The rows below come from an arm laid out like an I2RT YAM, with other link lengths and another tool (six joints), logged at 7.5 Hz.
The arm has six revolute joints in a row. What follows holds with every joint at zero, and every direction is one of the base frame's.
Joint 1 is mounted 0.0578 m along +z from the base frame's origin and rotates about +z.
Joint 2 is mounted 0.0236 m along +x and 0.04 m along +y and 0.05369 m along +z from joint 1 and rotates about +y.
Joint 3 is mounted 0.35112 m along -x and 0.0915 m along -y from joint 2 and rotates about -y.
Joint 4 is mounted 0.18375 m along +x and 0.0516 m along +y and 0.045 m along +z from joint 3 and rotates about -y.
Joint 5 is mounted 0.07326 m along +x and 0.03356 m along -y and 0.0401 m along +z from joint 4 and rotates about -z.
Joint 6 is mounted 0.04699 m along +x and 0.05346 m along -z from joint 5 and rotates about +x.
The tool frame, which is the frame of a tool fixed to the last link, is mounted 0.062 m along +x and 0.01 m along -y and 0.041 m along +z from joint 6; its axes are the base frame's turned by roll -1.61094, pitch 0.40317 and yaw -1.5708 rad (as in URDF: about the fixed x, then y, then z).
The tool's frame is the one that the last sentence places.
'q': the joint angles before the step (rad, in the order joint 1, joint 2, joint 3, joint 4, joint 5, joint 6). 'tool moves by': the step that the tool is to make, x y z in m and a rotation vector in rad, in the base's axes. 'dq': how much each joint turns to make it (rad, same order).
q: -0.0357 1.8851 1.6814 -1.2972 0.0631 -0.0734
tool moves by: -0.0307 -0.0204 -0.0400 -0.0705 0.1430 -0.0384
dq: -0.0393 -0.0002 -0.1990 0.0600 0.0782 -0.0008
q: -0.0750 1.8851 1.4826 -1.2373 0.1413 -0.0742
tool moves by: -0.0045 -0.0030 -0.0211 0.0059 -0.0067 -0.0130
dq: -0.0121 0.0001 -0.1140 0.1202 -0.0065 0.0005
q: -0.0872 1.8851 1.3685 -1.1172 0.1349 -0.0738
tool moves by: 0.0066 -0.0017 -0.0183 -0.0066 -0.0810 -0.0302
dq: 0.0000 0.0000 -0.1135 0.1907 -0.0012 0.0305
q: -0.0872 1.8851 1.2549 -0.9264 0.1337 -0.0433
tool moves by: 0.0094 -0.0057 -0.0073 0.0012 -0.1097 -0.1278
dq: 0.0001 0.0000 -0.0658 0.1581 -0.0030 0.1294
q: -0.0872 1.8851 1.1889 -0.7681 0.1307 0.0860
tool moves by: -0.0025 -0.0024 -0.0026 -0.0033 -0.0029 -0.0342
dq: -0.0019 -0.0001 -0.0171 0.0159 0.0064 0.0321
